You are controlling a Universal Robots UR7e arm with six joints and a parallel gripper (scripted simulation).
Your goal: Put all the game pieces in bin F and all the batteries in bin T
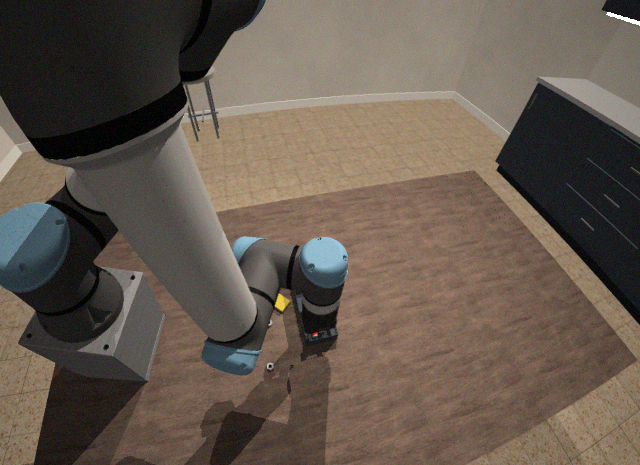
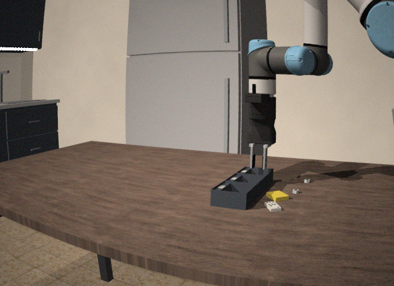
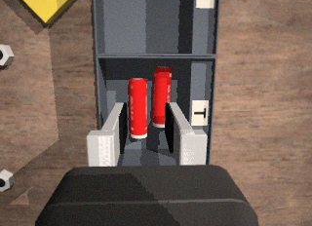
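Now: the battery 50 mm below my hand and 10 mm behind it. The rest, counted from my hand: white domino (180 mm to the left, 80 mm behind, 60 mm below); then dark three-compartment bin (80 mm to the left, 50 mm below, 10 mm ahead); then yellow block (100 mm to the left, 80 mm behind, 60 mm below).
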